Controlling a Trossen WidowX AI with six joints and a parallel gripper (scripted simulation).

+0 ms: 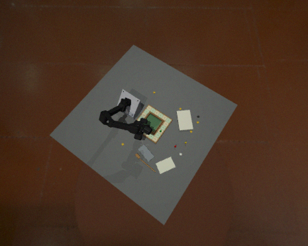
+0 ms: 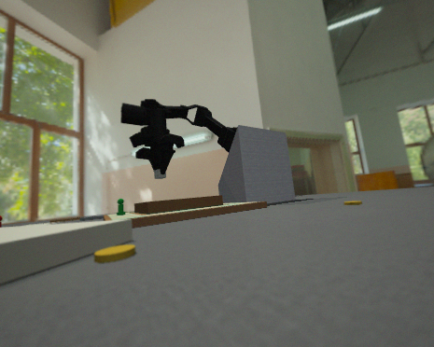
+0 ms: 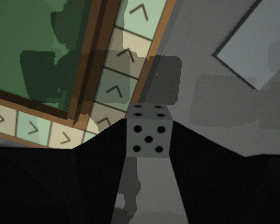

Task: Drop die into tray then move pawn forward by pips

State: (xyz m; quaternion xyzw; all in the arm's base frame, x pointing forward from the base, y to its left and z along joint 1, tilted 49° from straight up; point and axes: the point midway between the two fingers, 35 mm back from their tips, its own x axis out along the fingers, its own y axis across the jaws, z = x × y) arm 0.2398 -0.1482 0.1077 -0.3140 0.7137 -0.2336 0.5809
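The green pawn lies 130 mm ahead of my gripper tip, 110 mm to the left of it and 90 mm below it. The rest, counted from my gripper tip: green dice tray 140 mm to the left, 110 mm below, 20 mm ahead; white die right at my gripper tip; grey block 130 mm to the right, 110 mm below, 110 mm ahead.
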